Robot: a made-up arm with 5 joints.
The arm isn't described. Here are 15 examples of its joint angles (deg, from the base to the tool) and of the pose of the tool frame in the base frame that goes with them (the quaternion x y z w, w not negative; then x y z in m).
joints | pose
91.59 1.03 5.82 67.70 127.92 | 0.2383 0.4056 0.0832 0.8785 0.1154 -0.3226 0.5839
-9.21 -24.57 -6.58 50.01 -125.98 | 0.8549 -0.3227 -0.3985 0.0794 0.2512 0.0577 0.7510
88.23 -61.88 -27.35 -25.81 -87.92 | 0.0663 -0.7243 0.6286 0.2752 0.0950 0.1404 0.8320
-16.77 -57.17 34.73 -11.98 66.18 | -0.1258 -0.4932 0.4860 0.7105 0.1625 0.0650 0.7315
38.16 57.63 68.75 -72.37 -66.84 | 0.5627 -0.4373 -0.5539 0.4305 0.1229 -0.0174 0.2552
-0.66 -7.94 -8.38 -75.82 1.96 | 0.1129 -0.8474 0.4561 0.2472 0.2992 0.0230 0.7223
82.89 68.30 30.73 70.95 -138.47 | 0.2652 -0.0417 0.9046 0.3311 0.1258 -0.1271 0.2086
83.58 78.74 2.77 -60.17 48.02 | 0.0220 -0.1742 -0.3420 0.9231 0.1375 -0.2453 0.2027
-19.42 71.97 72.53 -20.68 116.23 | 0.0943 0.6889 0.6658 0.2705 0.0279 0.0318 0.2509
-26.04 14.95 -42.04 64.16 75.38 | -0.0231 0.0978 0.6457 0.7570 0.3332 0.1711 0.7211
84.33 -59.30 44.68 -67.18 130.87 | -0.8165 0.1591 -0.3678 0.4157 0.1345 -0.1124 0.6891
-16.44 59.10 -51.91 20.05 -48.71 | 0.7292 -0.2293 -0.0341 0.6438 0.4591 0.1318 0.4742
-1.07 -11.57 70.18 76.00 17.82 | 0.3753 0.6278 -0.1491 0.6654 0.2407 0.0267 0.3896
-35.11 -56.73 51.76 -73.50 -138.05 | -0.8920 -0.0603 -0.2089 0.3962 0.1628 0.1050 0.6519
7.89 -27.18 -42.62 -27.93 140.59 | -0.7686 -0.3888 -0.1722 0.4779 0.0956 0.0410 0.8651
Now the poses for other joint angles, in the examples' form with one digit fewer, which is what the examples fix.
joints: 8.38 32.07 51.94 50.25 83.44
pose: 0.383 0.703 0.328 0.501 0.252 0.013 0.281
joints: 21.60 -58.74 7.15 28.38 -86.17
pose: 0.730 -0.655 0.021 0.193 0.115 0.004 0.794
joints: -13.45 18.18 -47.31 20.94 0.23
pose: 0.448 -0.417 0.346 0.711 0.360 0.090 0.740
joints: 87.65 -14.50 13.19 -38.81 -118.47
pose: -0.379 0.916 -0.129 0.019 0.117 -0.276 0.656
